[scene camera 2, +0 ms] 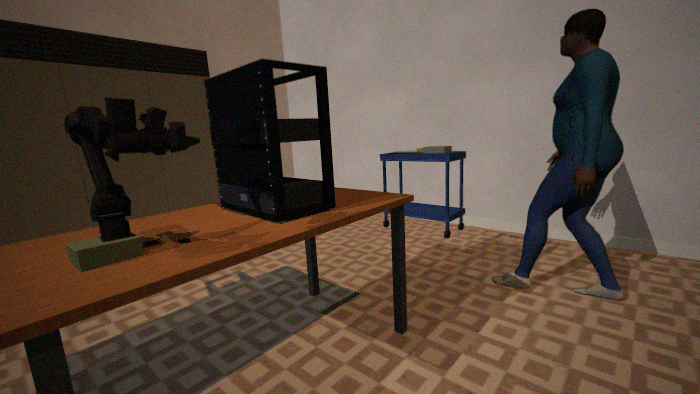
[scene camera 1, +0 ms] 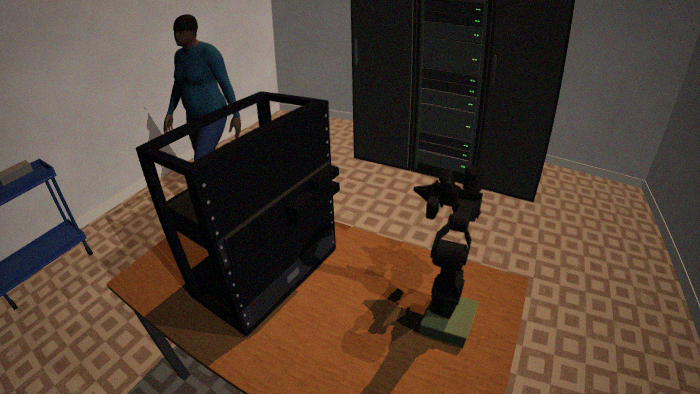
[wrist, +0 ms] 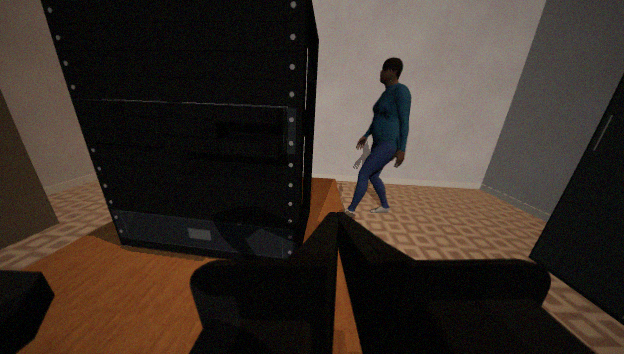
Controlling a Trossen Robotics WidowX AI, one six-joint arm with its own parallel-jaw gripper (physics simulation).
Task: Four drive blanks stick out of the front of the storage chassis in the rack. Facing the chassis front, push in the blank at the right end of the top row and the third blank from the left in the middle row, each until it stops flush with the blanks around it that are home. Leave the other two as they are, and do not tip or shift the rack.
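Places are measured from the arm's base along level axes (x ahead, y left, z up), in centimetres.
Pixels of known places: gripper, fingertip midpoint: (scene camera 2: 199, 140) (scene camera 1: 413, 188) (wrist: 335, 219); arm's base, link origin: (scene camera 2: 115, 238) (scene camera 1: 444, 308).
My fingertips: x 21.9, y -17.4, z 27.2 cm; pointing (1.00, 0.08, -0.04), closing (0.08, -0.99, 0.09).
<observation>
For each thing: its top centre in the pictures, then the offset to it from my fingertips. Level surfaces: height alone.
- black rack, top centre: (scene camera 1: 235, 121) (wrist: 208, 15) (scene camera 2: 260, 73) dx +39.7, dy +32.4, dz +26.3 cm
- upper blank, top centre: (wrist: 258, 107) (scene camera 1: 312, 169) (scene camera 2: 257, 120) dx +27.1, dy +15.6, dz +6.2 cm
- lower blank, top centre: (wrist: 259, 136) (scene camera 1: 314, 185) (scene camera 2: 259, 136) dx +27.1, dy +15.6, dz +0.5 cm
- dark blank, top centre: (wrist: 207, 119) (scene camera 1: 291, 194) (scene camera 2: 244, 129) dx +26.8, dy +26.6, dz +3.3 cm
- wooden table, surface height: dz -32.6 cm
The black rack (scene camera 1: 220, 250) (scene camera 2: 327, 130) (wrist: 292, 80) stands upright on the table. The storage chassis (scene camera 1: 270, 245) (wrist: 175, 125) is very dark, below a thin light line across the rack front. In scene camera 1, an upper blank (scene camera 1: 328, 173) and a lower blank (scene camera 1: 331, 188) stick out near the right end, and another dark blank (scene camera 1: 300, 201) sticks out further left. Their exact rows and columns are hard to tell, and the fourth is not distinct. My gripper (scene camera 1: 416, 189) (scene camera 2: 198, 141) (wrist: 335, 219) is shut and empty, in front of the rack and apart from it.
The arm stands on a green block (scene camera 1: 450, 322) (scene camera 2: 107, 252) on the wooden table (scene camera 1: 300, 345) (scene camera 2: 200, 260). A person (scene camera 1: 202, 80) (scene camera 2: 585, 110) (wrist: 392, 120) is behind the rack. A blue cart (scene camera 1: 42, 245) (scene camera 2: 422, 156) and a tall server cabinet (scene camera 1: 382, 100) stand beyond the table.
</observation>
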